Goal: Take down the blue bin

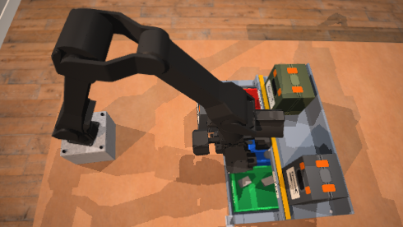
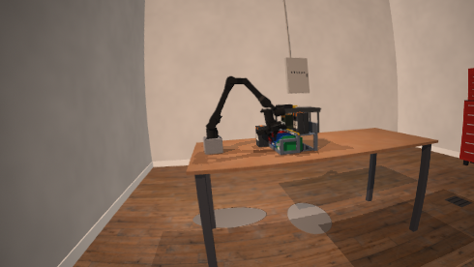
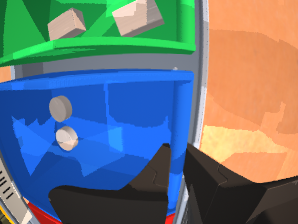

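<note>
Right now my hand is 7 cm short of the blue open bin, 2 cm above it and 1 cm to the right of it. Also, from my hand: red bin: 12 cm to the left, 4 cm ahead, 2 cm below; then green bin: 10 cm to the right, 9 cm ahead, 2 cm below; then yellow rail: 10 cm ahead, 4 cm above, 2 cm to the left.
</note>
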